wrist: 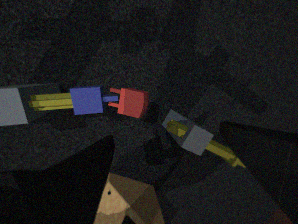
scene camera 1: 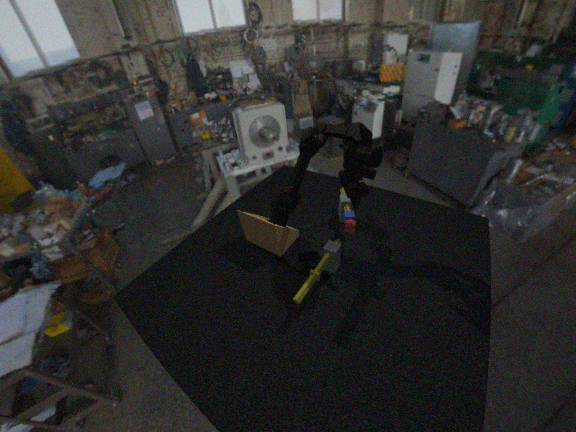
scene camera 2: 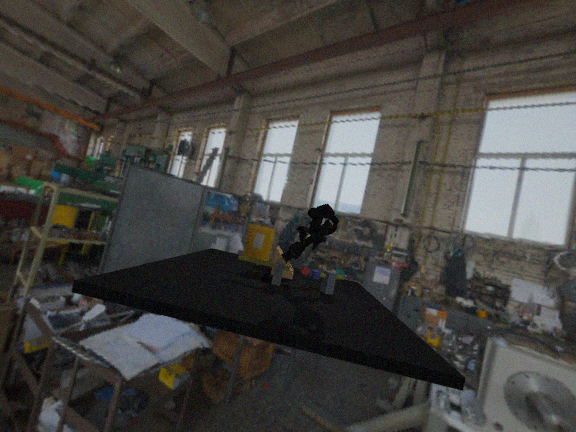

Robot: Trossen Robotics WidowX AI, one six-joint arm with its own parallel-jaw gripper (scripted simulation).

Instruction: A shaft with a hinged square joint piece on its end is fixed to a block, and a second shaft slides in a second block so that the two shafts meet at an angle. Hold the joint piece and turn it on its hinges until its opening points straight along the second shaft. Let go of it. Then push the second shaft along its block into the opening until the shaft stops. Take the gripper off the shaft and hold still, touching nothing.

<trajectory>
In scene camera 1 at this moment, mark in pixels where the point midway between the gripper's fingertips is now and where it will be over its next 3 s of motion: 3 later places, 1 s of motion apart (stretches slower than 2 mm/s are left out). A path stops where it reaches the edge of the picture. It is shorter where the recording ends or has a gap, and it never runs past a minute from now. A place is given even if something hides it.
My gripper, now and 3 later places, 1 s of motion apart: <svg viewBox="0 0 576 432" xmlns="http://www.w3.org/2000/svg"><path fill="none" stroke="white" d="M352 203L350 218L350 221L350 227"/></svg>
</trajectory>
